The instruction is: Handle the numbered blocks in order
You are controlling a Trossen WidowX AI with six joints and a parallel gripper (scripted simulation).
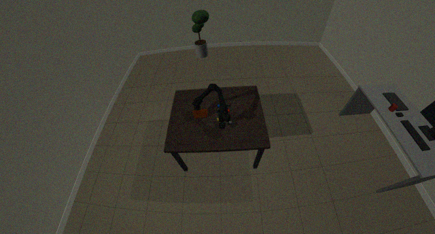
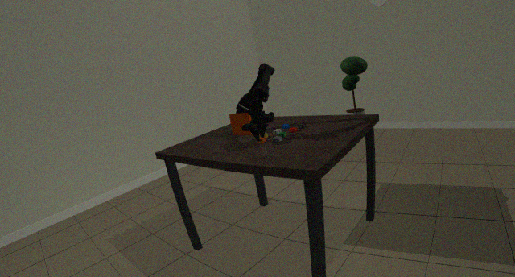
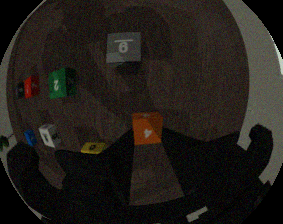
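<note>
Right now my gripper tip is 10 mm short of the white block and 160 mm to the right of it. Also, from my gripper tip: yellow block 30 mm behind, 80 mm to the left; then orange block right at my gripper tip; then grey block 90 mm ahead, 10 mm to the left.
</note>
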